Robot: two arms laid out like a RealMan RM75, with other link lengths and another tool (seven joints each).
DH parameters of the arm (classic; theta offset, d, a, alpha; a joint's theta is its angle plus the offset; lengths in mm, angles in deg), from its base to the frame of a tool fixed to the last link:
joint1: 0 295.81 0 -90
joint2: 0 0 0 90
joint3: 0 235.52 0 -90
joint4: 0 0 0 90
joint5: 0 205.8 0 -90
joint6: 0 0 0 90
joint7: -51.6 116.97 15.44 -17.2
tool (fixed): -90 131.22 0 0
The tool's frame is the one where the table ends.
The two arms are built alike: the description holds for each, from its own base.
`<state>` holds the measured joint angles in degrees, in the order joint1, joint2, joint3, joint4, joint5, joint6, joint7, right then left.
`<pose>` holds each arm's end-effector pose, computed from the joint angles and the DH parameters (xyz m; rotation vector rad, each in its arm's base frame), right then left.
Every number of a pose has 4 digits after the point. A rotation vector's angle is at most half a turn.
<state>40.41 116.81 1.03 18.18 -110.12 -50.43 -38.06 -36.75 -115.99 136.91 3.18 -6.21 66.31 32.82</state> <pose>0.2449 0.4190 -0.1130 -0.4360 -2.7863 -1.1330 -0.1954 0.3532 -0.0915 2.1128 2.0717 0.8592</pose>
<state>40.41 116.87 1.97 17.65 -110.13 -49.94 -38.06 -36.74 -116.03 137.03 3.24 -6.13 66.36 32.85</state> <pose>0.2481 0.4229 -0.1095 -0.4526 -2.7803 -1.1556 -0.1949 0.3522 -0.0923 2.1140 2.0680 0.8550</pose>
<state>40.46 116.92 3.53 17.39 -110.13 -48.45 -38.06 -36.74 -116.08 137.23 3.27 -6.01 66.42 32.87</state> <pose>0.2534 0.4272 -0.1067 -0.4920 -2.7774 -1.1810 -0.1945 0.3508 -0.0934 2.1162 2.0639 0.8478</pose>
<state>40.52 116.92 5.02 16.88 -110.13 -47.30 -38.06 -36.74 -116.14 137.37 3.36 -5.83 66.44 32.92</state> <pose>0.2589 0.4323 -0.1021 -0.5250 -2.7710 -1.2110 -0.1939 0.3494 -0.0946 2.1187 2.0591 0.8406</pose>
